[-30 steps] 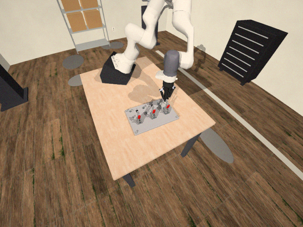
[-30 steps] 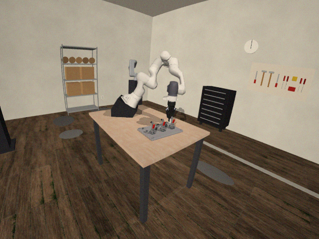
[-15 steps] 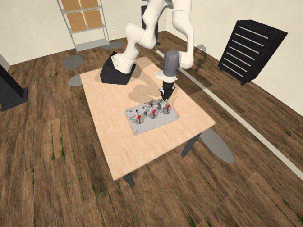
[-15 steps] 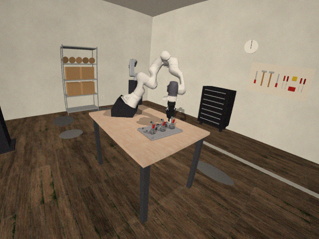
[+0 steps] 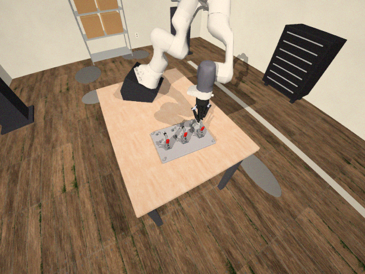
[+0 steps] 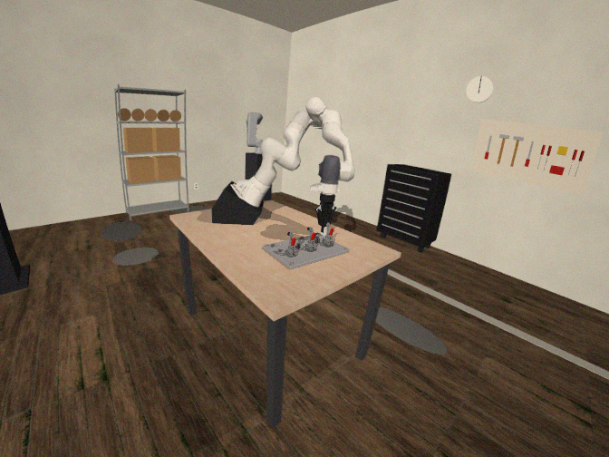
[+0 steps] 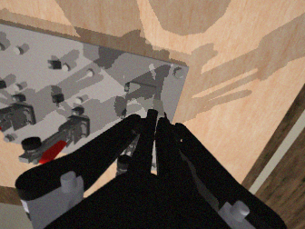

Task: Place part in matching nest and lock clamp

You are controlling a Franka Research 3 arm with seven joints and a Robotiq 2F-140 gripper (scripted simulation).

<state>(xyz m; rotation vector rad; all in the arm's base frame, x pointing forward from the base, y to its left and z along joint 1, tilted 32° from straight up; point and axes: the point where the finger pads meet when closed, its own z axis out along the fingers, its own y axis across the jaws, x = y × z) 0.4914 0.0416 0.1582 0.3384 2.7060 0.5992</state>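
Right now my hand is 1 cm past the grey block, 3 cm to the left of it and 2 cm above it. Also, from my hand: plate (2 cm ahead, 14 cm to the right, 5 cm below).
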